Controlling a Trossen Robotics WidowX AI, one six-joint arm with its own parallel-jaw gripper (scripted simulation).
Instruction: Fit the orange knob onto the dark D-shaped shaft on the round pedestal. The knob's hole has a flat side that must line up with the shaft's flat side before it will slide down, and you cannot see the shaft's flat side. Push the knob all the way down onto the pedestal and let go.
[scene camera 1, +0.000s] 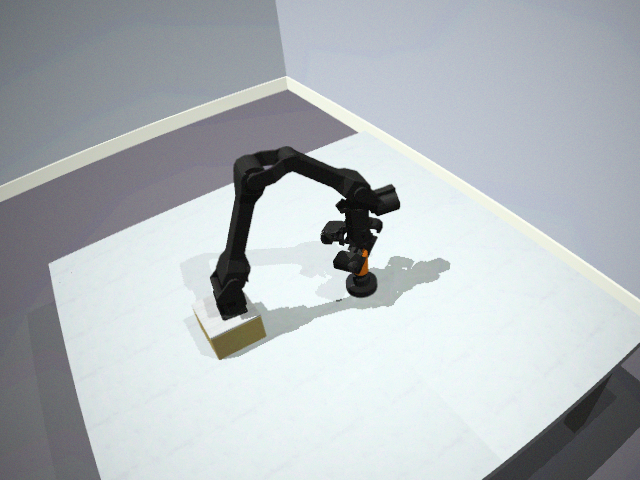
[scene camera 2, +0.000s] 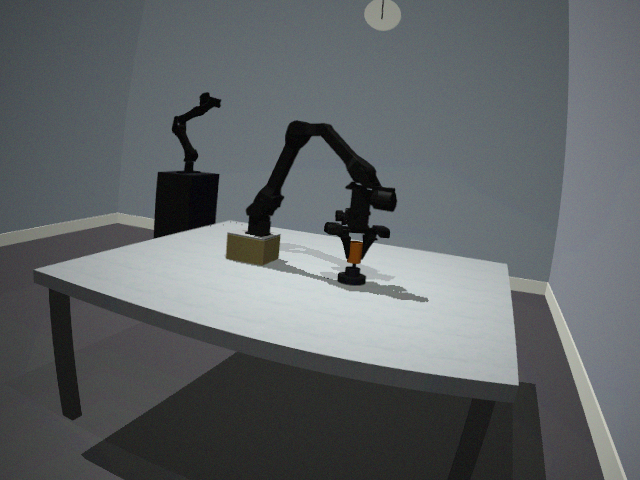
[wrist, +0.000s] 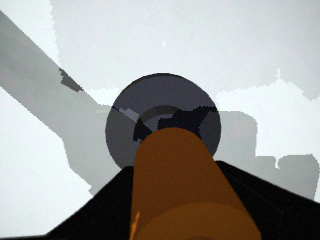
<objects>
gripper: scene camera 1; scene camera 2; wrist 173, 171
same spot on gripper: (scene camera 2: 368, 239) = (scene camera 1: 372, 244)
</objects>
